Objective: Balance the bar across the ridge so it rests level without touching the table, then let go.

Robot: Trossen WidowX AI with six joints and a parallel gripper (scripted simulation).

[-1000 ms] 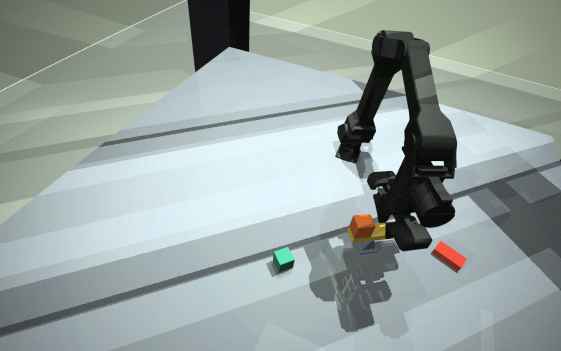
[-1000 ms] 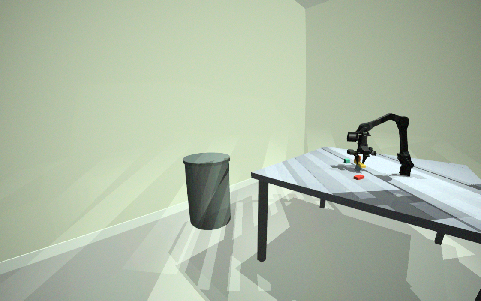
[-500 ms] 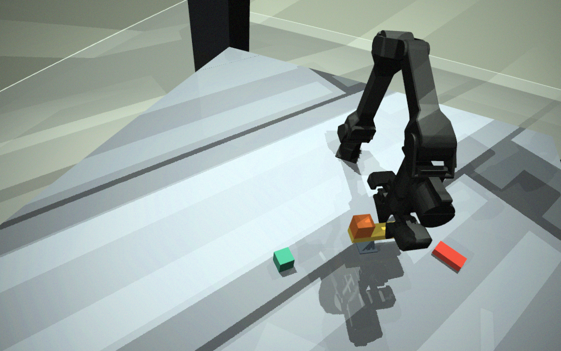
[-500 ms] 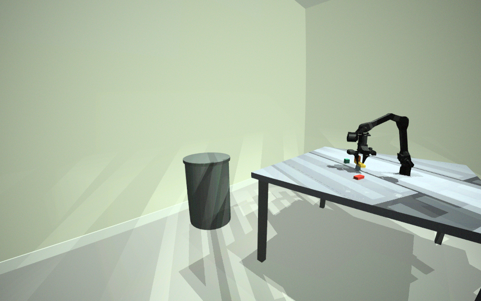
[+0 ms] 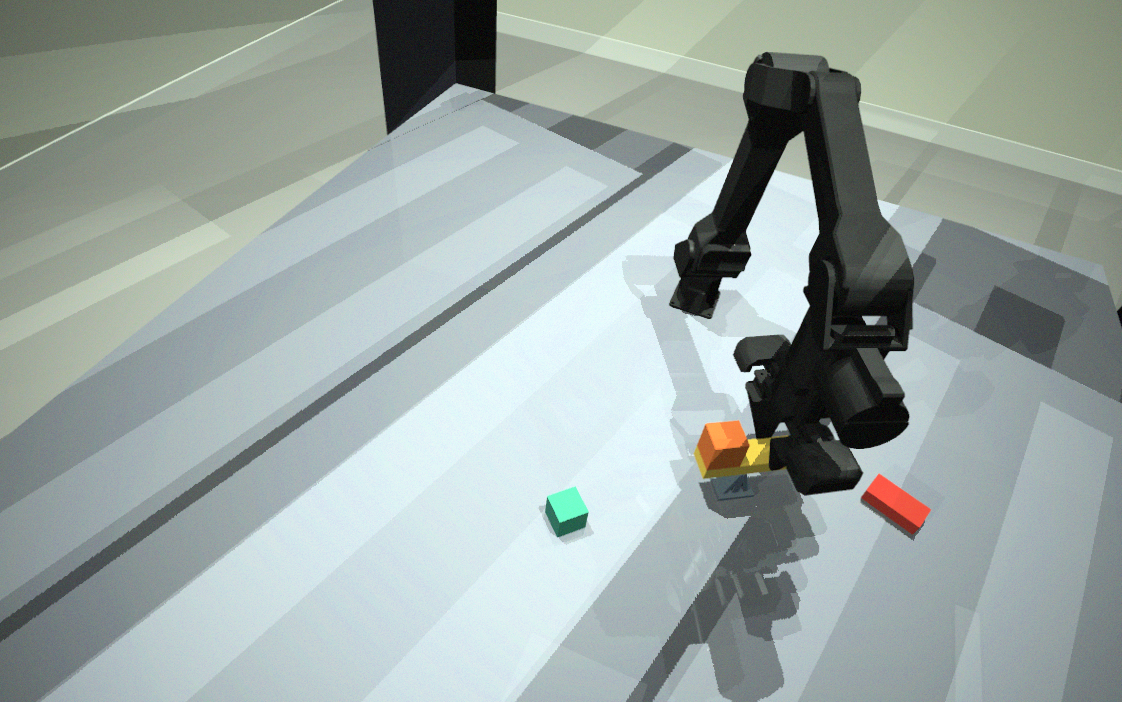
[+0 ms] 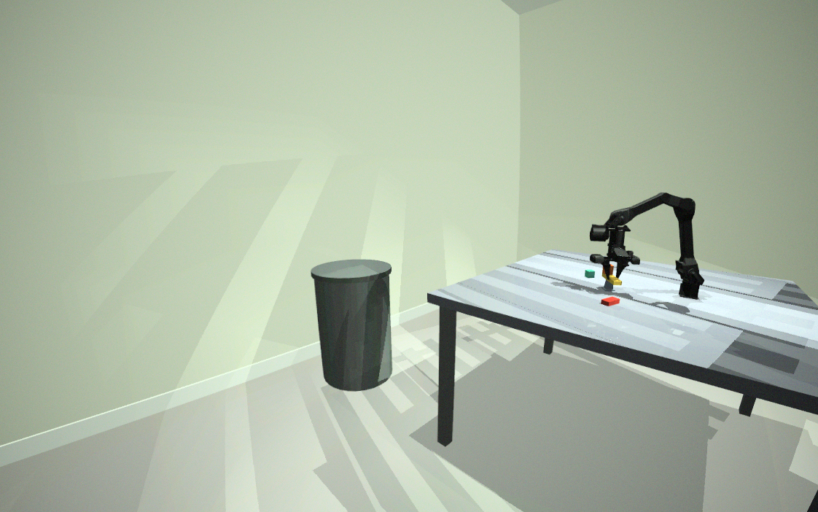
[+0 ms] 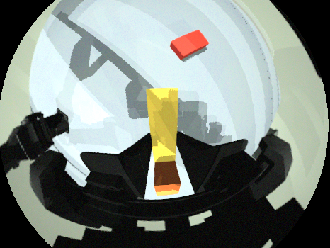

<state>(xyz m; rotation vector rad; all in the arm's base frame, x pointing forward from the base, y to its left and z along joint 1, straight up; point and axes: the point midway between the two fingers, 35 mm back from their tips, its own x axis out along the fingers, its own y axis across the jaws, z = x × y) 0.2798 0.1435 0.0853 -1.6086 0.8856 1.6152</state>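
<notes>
Right now my gripper tip is 3 cm to the left of the yellow bar, 2 cm below it and 2 cm short of it. The rest, counted from my gripper tip: green cube 18 cm to the right, 14 cm ahead, 3 cm below; then red flat block 16 cm to the left, 4 cm below, 3 cm behind.
</notes>
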